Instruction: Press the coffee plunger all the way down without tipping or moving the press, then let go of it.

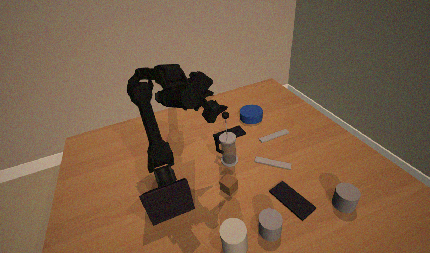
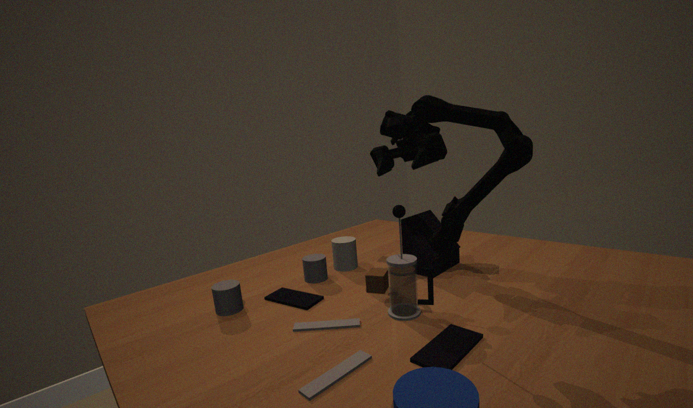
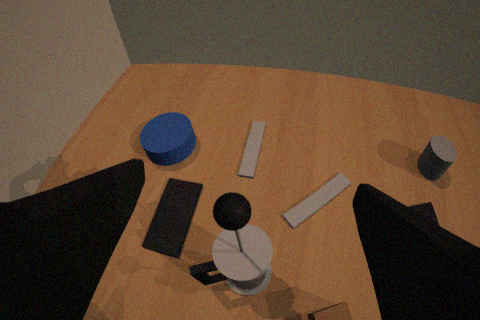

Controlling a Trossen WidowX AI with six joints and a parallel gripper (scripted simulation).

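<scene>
Right now my gripper tip is 2 cm short of the coffee press, 4 cm to the right of it and 21 cm above it. The rest, counted from my gripper tip: blue disc 26 cm ahead, 25 cm to the left, 31 cm below; then brown cube 4 cm behind, 12 cm to the right, 30 cm below.
</scene>
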